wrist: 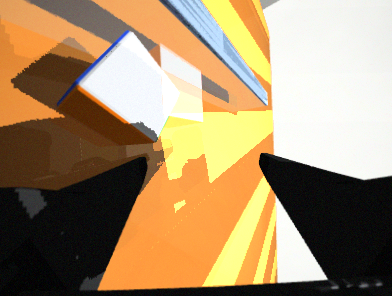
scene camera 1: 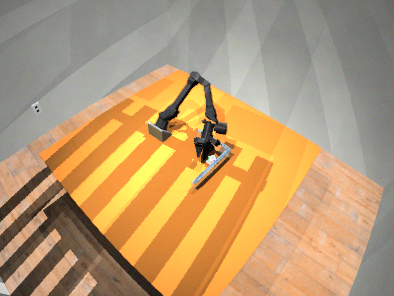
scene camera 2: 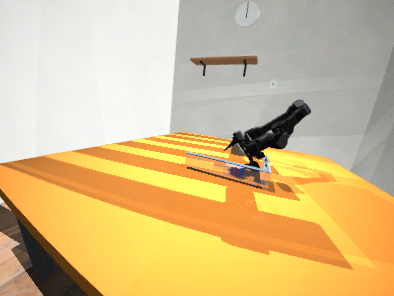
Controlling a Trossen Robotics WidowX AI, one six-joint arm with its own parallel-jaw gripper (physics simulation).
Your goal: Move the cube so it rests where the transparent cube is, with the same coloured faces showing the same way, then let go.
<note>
The gripper is open and touches an L-shaped fence. A cube rests on the table. Further things: a transparent cube.
</note>
